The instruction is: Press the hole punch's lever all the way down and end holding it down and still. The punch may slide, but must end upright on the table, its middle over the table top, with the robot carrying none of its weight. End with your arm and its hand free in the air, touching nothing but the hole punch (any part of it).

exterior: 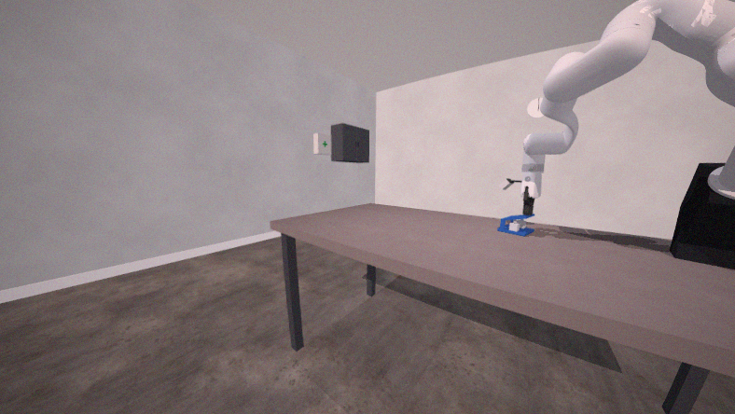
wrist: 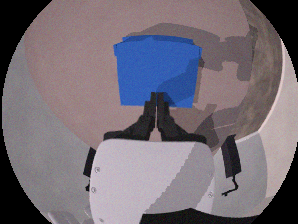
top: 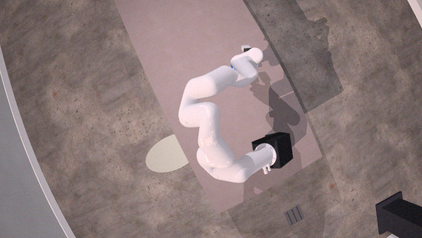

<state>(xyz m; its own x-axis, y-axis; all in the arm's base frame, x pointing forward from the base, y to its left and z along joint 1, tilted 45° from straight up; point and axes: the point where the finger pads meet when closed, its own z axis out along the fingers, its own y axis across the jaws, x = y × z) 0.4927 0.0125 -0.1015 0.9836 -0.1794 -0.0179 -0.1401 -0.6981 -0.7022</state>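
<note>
Now: hand 6 cm above the blue hole punch, 4 cm short of it and 1 cm to the left of it.
</note>
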